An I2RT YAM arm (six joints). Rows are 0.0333 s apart.
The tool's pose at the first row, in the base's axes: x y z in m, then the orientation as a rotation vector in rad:
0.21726, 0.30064, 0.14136, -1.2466, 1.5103, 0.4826
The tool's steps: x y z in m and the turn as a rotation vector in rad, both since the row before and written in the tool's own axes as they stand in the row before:
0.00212, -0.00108, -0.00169, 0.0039, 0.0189, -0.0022
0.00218, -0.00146, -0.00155, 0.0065, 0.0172, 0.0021
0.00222, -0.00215, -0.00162, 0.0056, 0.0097, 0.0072
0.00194, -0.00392, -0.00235, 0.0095, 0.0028, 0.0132
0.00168, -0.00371, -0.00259, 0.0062, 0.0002, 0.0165
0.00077, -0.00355, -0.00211, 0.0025, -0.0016, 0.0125
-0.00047, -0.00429, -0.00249, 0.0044, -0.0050, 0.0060
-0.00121, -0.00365, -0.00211, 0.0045, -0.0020, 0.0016
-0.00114, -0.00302, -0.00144, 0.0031, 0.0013, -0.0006
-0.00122, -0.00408, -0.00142, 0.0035, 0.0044, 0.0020
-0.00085, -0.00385, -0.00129, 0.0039, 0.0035, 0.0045
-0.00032, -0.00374, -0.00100, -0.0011, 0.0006, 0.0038
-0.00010, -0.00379, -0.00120, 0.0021, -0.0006, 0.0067
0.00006, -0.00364, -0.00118, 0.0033, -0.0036, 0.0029
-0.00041, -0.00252, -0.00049, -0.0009, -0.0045, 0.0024
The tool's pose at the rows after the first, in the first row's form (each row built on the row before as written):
0.21767, 0.29792, 0.14039, -1.2528, 1.5249, 0.4674
0.21846, 0.29512, 0.13948, -1.2532, 1.5412, 0.4538
0.21978, 0.29196, 0.13881, -1.2476, 1.5546, 0.4484
0.22223, 0.28766, 0.13920, -1.2318, 1.5665, 0.4474
0.22430, 0.28334, 0.13981, -1.2150, 1.5781, 0.4527
0.22637, 0.27986, 0.14094, -1.2032, 1.5852, 0.4595
0.22882, 0.27633, 0.14347, -1.1934, 1.5852, 0.4623
0.23085, 0.27368, 0.14631, -1.1880, 1.5848, 0.4606
0.23267, 0.27177, 0.14867, -1.1866, 1.5857, 0.4569
0.23540, 0.26945, 0.15138, -1.1842, 1.5910, 0.4529
0.23801, 0.26716, 0.15365, -1.1793, 1.5972, 0.4507
0.24068, 0.26488, 0.15531, -1.1775, 1.6001, 0.4538
0.24331, 0.26232, 0.15685, -1.1706, 1.6041, 0.4567
0.24582, 0.25975, 0.15818, -1.1645, 1.6031, 0.4576
0.24771, 0.25842, 0.15937, -1.1616, 1.6007, 0.4622

